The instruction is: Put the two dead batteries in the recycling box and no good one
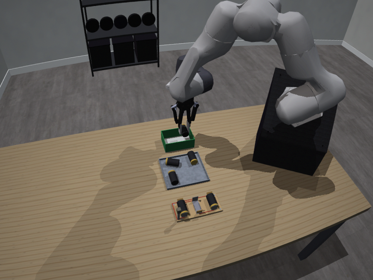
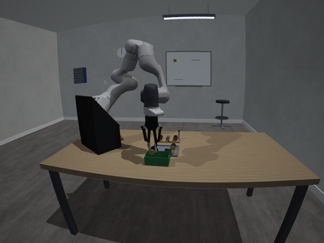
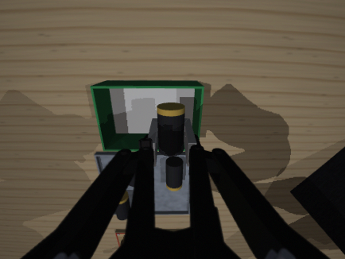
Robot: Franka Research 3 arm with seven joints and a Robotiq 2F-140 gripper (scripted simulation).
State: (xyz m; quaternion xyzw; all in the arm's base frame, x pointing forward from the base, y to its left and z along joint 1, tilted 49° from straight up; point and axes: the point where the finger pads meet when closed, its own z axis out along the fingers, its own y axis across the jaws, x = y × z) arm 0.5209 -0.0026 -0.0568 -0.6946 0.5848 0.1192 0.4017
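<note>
My hand is 30 mm short of the green recycling box, 10 mm to the right of it and 90 mm above it. Round my hand: grey tray: 180 mm to the left, 100 mm below; bulb: 10 mm ahead, 450 mm to the left, 30 mm below; wooden holder board: 60 mm behind, 390 mm to the left, 100 mm below.
</note>
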